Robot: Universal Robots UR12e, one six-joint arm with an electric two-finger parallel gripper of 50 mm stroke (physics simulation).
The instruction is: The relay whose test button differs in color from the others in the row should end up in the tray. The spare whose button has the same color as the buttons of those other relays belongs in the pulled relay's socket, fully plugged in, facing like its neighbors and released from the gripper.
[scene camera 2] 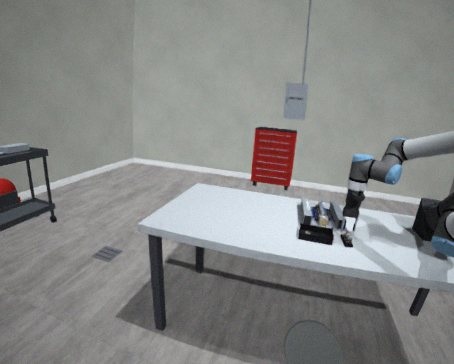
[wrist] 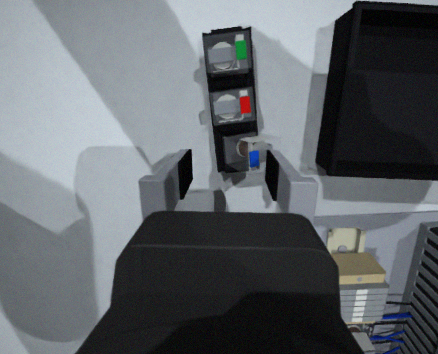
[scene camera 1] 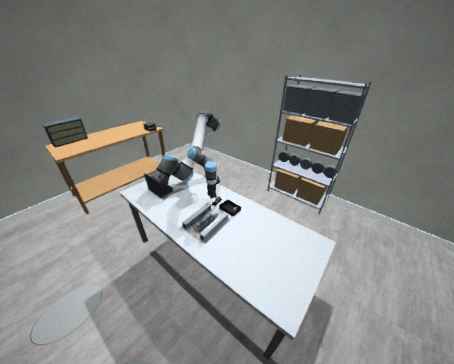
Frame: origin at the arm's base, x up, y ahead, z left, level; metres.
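Seen in the pictures: gripper, fingertip midpoint: (scene camera 2: 347, 229) (wrist: 228, 165) (scene camera 1: 213, 199); arm's base, link origin: (scene camera 1: 158, 180).
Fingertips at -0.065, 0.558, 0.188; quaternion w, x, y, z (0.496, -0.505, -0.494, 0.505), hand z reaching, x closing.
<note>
Pixels of each thing's top centre, then the offset from my fingertips to it, as dx, dy, dz. "spot": a spot on its surface instead. Level surfaces: height alone.
- green button, top centre: (wrist: 241, 49) +0.000, +0.008, +0.071
- red button, top centre: (wrist: 245, 105) +0.000, +0.011, +0.039
- blue button, top centre: (wrist: 254, 159) +0.007, +0.017, +0.005
- black tray, top centre: (scene camera 2: 316, 230) (scene camera 1: 230, 206) -0.013, +0.158, +0.040
- duct, surface spot: (wrist: 427, 280) spot: -0.024, +0.184, -0.119
- table, surface height: dx -0.048
The black spare holder (wrist: 232, 81) (scene camera 2: 347, 241) holds relays with a green button (wrist: 241, 50), a red button (wrist: 245, 105) and a blue button (wrist: 254, 159). The blue-button relay sits askew, tipped, at the near end. My gripper (wrist: 228, 165) (scene camera 2: 349, 229) (scene camera 1: 215, 198) is open and empty, its fingers low on either side of the holder's near end. The black tray (wrist: 336, 100) (scene camera 2: 316, 237) stands beside the holder; a small light thing shows inside it in both scene views, too small to identify. The relay row's button colours and sockets cannot be made out.
Two grey slotted ducts (scene camera 1: 197, 215) (scene camera 1: 214, 227) flank the rail assembly; one duct (wrist: 427, 280) shows in the wrist view. Tan and grey terminal blocks (wrist: 360, 267) with blue and black wires stand near the tray. The table (scene camera 1: 280, 255) carries all of it.
</note>
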